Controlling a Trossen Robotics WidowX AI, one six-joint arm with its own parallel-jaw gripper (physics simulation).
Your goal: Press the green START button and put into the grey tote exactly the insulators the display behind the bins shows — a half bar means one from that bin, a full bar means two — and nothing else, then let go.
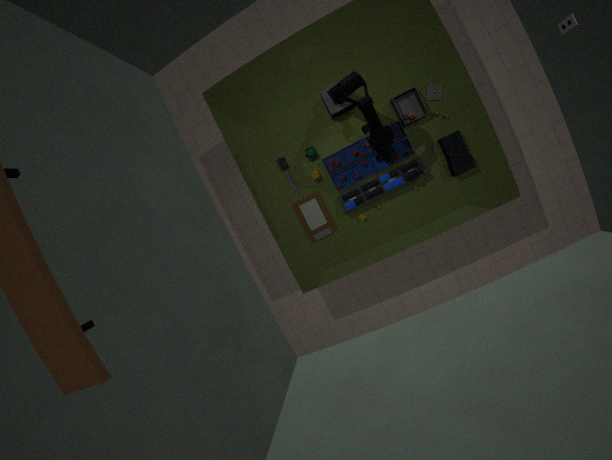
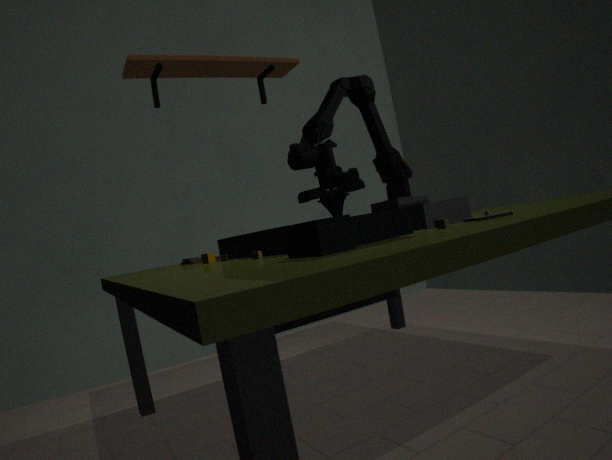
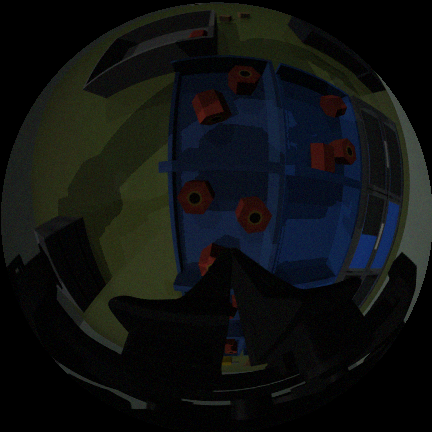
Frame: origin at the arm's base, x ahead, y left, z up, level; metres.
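Where they show: gripper, between the fingertips: [image 3: 228, 253]; arm's base, origin of its link: [image 1: 339, 96] [image 2: 400, 199] [image 3: 48, 265].
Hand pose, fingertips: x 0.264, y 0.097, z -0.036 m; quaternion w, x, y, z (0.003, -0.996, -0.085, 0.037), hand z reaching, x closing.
Note:
Things, the pixels of their top centre, and the offset from my fingertips.
- insulator, centre of its top: [image 3: 212, 268] dx -0.008, dy -0.028, dz -0.017 m
- grey tote, centre of its top: [image 2: 425, 203] [image 1: 410, 105] dx -0.126, dy +0.223, dz +0.007 m
- green START button, centre of its top: [image 1: 310, 152] dx -0.054, dy -0.315, dz -0.006 m
- black box, centre of its top: [image 2: 347, 215] [image 1: 458, 152] dx +0.159, dy +0.388, dz +0.009 m
- clipboard, centre of its top: [image 1: 314, 217] dx +0.272, dy -0.398, dz -0.029 m
- yellow cube, centre of its top: [image 3: 222, 363] [image 1: 315, 175] dx +0.064, dy -0.326, dz -0.008 m
- thin tool, centre of its top: [image 1: 286, 176] dx +0.023, dy -0.480, dz -0.028 m
- small grey plate, centre of its top: [image 1: 435, 91] dx -0.166, dy +0.374, dz -0.031 m
My gripper [image 3: 228, 253] [image 2: 336, 213] [image 1: 387, 152] is shut and empty, low over the blue bins [image 3: 225, 167] [image 1: 349, 182]. Red hexagonal insulators lie in the compartments. Two insulators [image 3: 195, 197] [image 3: 253, 214] sit just ahead of the fingertips, and one insulator [image 3: 205, 261] peeks out at the left of the tips, outside the fingers. The display [image 1: 374, 188] [image 3: 376, 160] behind the bins shows blue bars. The grey tote [image 1: 403, 94] [image 3: 132, 60] holds a few red insulators [image 1: 409, 117]. The green START button [image 1: 311, 152] sits left of the bins.
A black box [image 1: 457, 152] stands right of the bins. A clipboard [image 1: 314, 215], a yellow cube [image 1: 316, 175] and a thin tool [image 1: 288, 173] lie to the left. Small loose pieces [image 1: 441, 115] lie near the tote. A small grey plate [image 1: 435, 91] lies beyond it.

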